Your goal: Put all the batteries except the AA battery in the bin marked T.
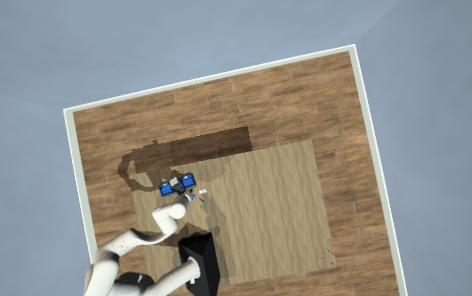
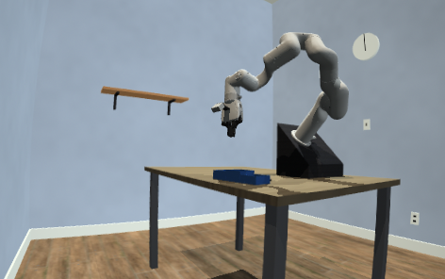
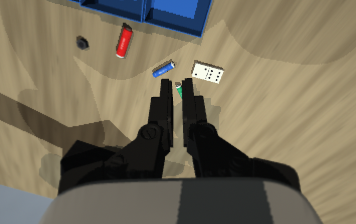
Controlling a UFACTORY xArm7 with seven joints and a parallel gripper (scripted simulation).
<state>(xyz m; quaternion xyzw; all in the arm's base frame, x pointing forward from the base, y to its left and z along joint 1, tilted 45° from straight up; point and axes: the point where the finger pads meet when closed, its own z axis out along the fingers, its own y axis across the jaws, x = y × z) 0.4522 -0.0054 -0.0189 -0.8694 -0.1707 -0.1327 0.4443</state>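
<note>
The blue bin is 19 cm below my hand, 12 cm to the left of it and 3 cm ahead of it. Also, from my hand: small blue battery (21 cm below, 7 cm behind, 2 cm to the left); then small green battery (21 cm below, 11 cm behind, 3 cm to the right); then white domino (21 cm below, 5 cm to the right, 4 cm behind).
</note>
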